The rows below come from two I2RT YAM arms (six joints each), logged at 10 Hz.
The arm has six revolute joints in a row. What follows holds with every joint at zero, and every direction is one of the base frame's.
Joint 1 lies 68 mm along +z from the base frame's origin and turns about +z.
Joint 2 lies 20 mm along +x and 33.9 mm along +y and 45.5 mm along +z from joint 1 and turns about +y.
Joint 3 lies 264 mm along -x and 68.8 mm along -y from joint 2 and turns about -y.
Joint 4 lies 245 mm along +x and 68.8 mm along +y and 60 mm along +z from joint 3 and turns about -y.
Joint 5 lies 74 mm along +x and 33.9 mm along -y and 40.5 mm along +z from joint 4 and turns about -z.
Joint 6 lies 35.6 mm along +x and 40.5 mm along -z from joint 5 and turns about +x.
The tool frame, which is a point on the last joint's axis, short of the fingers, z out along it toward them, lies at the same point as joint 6; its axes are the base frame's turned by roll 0, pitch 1.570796 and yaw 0 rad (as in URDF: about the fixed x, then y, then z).
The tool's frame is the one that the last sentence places.
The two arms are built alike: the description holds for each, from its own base.
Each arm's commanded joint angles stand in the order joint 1, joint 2, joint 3, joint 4, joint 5, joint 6.
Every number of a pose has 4 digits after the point. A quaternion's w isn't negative.
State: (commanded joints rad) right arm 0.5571 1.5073 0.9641 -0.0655 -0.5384 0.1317; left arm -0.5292 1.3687 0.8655 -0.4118 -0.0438 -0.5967
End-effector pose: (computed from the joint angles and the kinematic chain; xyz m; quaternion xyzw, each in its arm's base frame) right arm 0.2703 0.1899 0.2419 -0.3007 0.8093 0.3725 0.3402; left arm 0.2402 -0.1387 0.2197 -0.0390 0.9457 -0.1543 0.2834
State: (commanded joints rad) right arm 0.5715 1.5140 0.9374 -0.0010 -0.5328 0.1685; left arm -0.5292 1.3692 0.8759 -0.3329 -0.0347 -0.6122
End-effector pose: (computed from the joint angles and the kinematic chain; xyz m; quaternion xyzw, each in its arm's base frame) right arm 0.2685 0.1941 0.2367 -0.2926 0.8059 0.3820 0.3448; left arm 0.2472 -0.1431 0.2284 -0.0449 0.9303 -0.1829 0.3148
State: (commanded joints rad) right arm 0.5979 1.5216 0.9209 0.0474 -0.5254 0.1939; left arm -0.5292 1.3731 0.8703 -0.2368 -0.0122 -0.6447
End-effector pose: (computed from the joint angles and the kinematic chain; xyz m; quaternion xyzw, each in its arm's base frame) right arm 0.2645 0.2018 0.2331 -0.2931 0.8009 0.3907 0.3465; left arm 0.2529 -0.1474 0.2330 -0.0553 0.9132 -0.2189 0.3392
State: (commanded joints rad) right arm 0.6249 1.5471 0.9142 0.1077 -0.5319 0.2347; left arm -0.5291 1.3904 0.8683 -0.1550 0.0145 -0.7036
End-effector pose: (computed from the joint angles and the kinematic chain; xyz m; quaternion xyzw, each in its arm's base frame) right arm 0.2630 0.2120 0.2284 -0.2908 0.7947 0.4077 0.3430; left arm 0.2590 -0.1520 0.2344 -0.0755 0.8986 -0.2551 0.3488
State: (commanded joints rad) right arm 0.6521 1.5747 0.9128 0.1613 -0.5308 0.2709; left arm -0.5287 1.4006 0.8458 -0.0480 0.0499 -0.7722
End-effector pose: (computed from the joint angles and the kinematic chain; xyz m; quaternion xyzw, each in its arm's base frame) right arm 0.2617 0.2225 0.2240 -0.2886 0.7897 0.4211 0.3401; left arm 0.2628 -0.1556 0.2335 -0.0959 0.8797 -0.2993 0.3568
